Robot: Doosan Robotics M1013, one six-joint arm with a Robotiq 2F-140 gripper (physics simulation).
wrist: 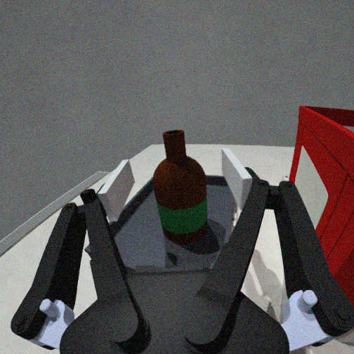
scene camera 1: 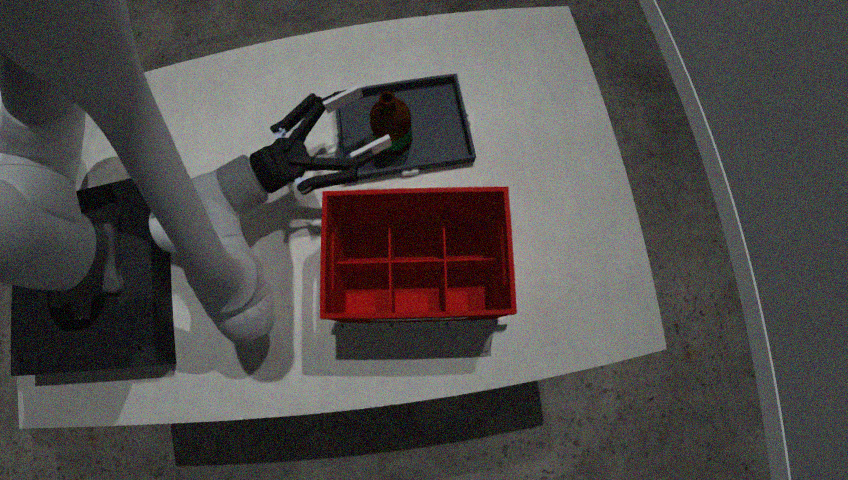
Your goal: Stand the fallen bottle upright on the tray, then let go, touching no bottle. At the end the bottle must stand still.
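Frame: origin at the arm's base, x ahead, y right, z down, level; centimetres.
Seen in the pictures: gripper, between the fingertips: (scene camera 1: 375, 114); arm's base, origin of its link: (scene camera 1: 85, 256).
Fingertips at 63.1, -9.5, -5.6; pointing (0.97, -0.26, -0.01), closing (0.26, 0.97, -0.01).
Note:
Offsets run from my fingertips to a thing's middle, as dx, dy, dz. "*": to the spot under its first point. Level surfaces: height alone.
A brown bottle @(+2.5, -0.7, +4.4) (scene camera 1: 390, 117) (wrist: 180, 182) with a green band stands upright on the dark grey tray @(* +16.5, +0.5, +11.2) (scene camera 1: 464, 127) (wrist: 216, 181). My gripper (scene camera 1: 371, 120) (wrist: 175, 165) is open, with its two pale fingertip pads apart, one on each side of the bottle. In the wrist view a gap shows between the bottle and each pad. In the scene view the near pad overlaps the lower part of the bottle in the picture. The bottle's base is partly hidden behind that pad there.
A red crate @(+1.4, +25.5, +3.9) (scene camera 1: 417, 191) (wrist: 320, 135) with several compartments stands beside the tray, close to the gripper's near side. The white table @(dz +12.6) (scene camera 1: 571, 237) lies under both. A dark block (scene camera 1: 41, 350) stands at the left, below the arm.

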